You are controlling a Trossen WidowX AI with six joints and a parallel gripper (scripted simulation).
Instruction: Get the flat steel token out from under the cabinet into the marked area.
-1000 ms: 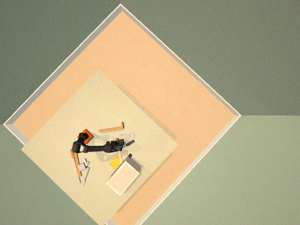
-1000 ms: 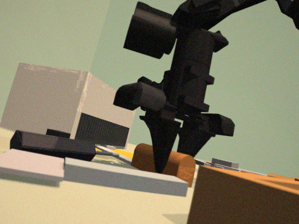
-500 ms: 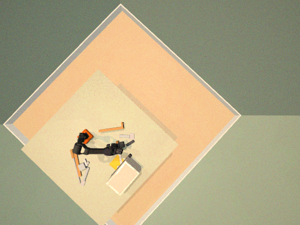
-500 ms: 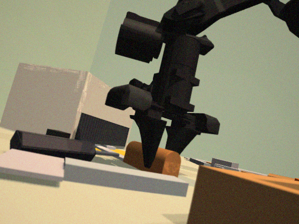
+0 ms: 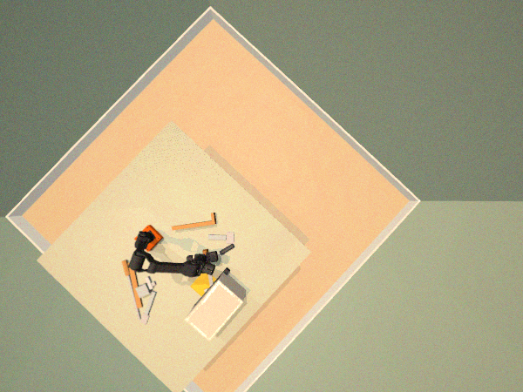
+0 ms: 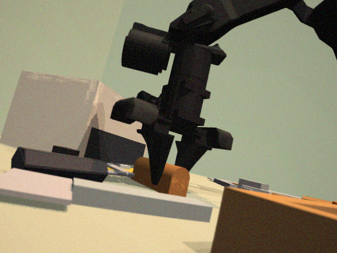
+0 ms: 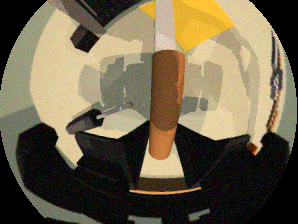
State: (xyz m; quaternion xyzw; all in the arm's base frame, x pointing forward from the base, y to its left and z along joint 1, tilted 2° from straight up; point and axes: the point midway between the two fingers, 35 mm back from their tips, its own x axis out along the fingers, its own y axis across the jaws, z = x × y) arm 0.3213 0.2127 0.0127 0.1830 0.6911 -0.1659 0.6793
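Now: the dark screwdriver 50 mm ahead of my gripper tip and 90 mm to the left of it. Also, from my gripper tip: token: 190 mm ahead, 150 mm to the right; orange stick: 130 mm behind, 490 mm to the right.
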